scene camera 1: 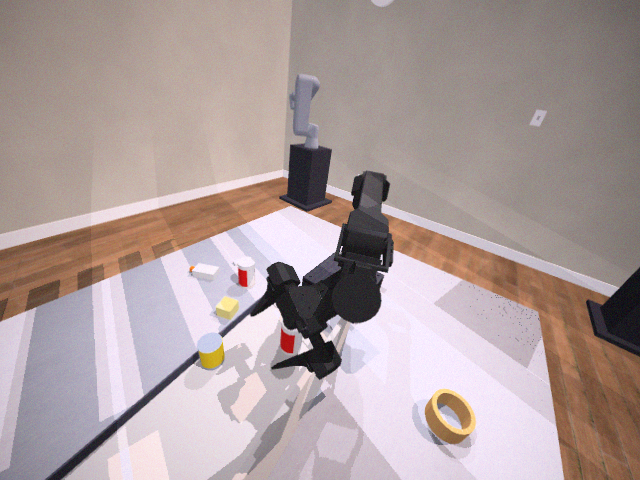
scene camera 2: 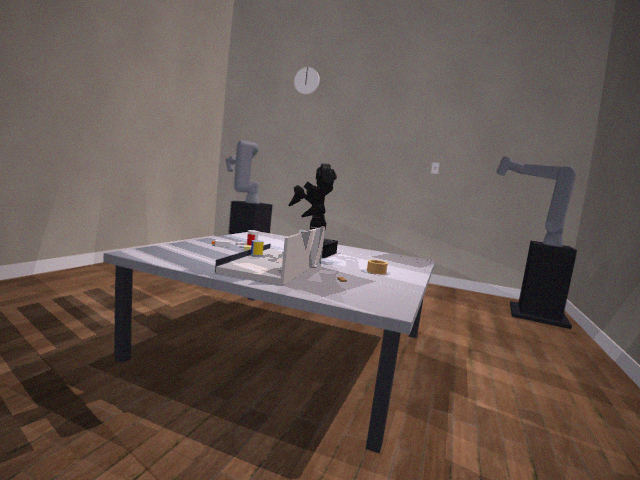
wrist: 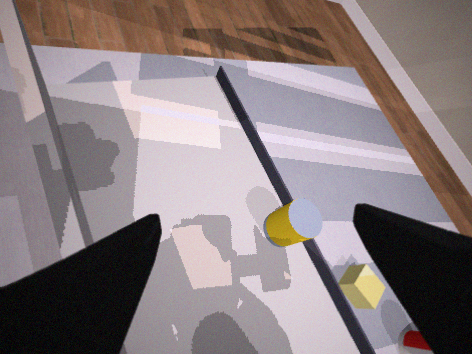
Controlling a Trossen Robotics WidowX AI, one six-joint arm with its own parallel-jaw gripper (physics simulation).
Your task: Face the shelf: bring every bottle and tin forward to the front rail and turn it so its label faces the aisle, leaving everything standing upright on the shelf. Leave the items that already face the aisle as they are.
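Places are measured from the arm's base along level axes (x ahead, y left, z up), in metres.
Pixels of known places: gripper, between the fingertips: [scene camera 1: 261,340] [scene camera 2: 295,211] [wrist: 256,217].
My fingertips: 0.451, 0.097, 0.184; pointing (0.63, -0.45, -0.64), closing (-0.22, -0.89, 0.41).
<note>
For each thing: its top centre in the pictures, then the offset to it from my fingertips, as dx, dy, dz. "spot": a spot on its surface instead. Level surfaces: height alone.
- pale shelf board, height of its surface: dz -0.232
- dark front rail, a spot on its surface: [wrist: 253,135] [scene camera 1: 135,407] [scene camera 2: 234,256] spot: +0.181, -0.172, -0.215
- yellow tin, centre of its top: [wrist: 305,217] [scene camera 1: 209,342] [scene camera 2: 257,241] +0.016, -0.172, -0.162
- white bottle with an orange cap, centre of its top: [scene camera 1: 203,268] [scene camera 2: 221,240] -0.141, -0.516, -0.230
- yellow block, centre of its top: [wrist: 370,285] [scene camera 1: 227,303] -0.105, -0.300, -0.220
- tan ring, centre of its top: [scene camera 1: 453,410] [scene camera 2: 377,261] -0.283, +0.326, -0.208
- small orange-brown piece, centre of its top: [scene camera 2: 342,278] +0.015, +0.265, -0.250
- table, height of its surface: dz -0.258
The pale shelf board [scene camera 1: 178,418] [scene camera 2: 248,271] [wrist: 175,185] has a dark front rail [scene camera 1: 129,413] [scene camera 2: 232,257] [wrist: 253,135]. A yellow tin [scene camera 1: 211,352] [scene camera 2: 257,248] [wrist: 292,223] stands upright against the rail's inner side, its yellow patch showing in all three views. A red and white tin [scene camera 1: 287,341] stands farther in on the shelf, partly hidden by the arm. Another red and white tin [scene camera 1: 246,272] [scene camera 2: 251,238] [wrist: 416,340] stands upright beyond the rail. A white bottle with an orange cap [scene camera 1: 205,271] lies beyond the rail. My gripper [scene camera 1: 263,340] [scene camera 2: 297,210] [wrist: 256,217] is open and empty above the shelf.
A yellow block [scene camera 1: 227,307] [wrist: 362,286] lies beyond the rail. A pale upright panel [scene camera 2: 297,258] borders the shelf opposite the rail. A tan ring [scene camera 1: 431,422] [scene camera 2: 377,267] and a small orange-brown piece [scene camera 2: 341,279] lie on the table [scene camera 2: 361,304].
</note>
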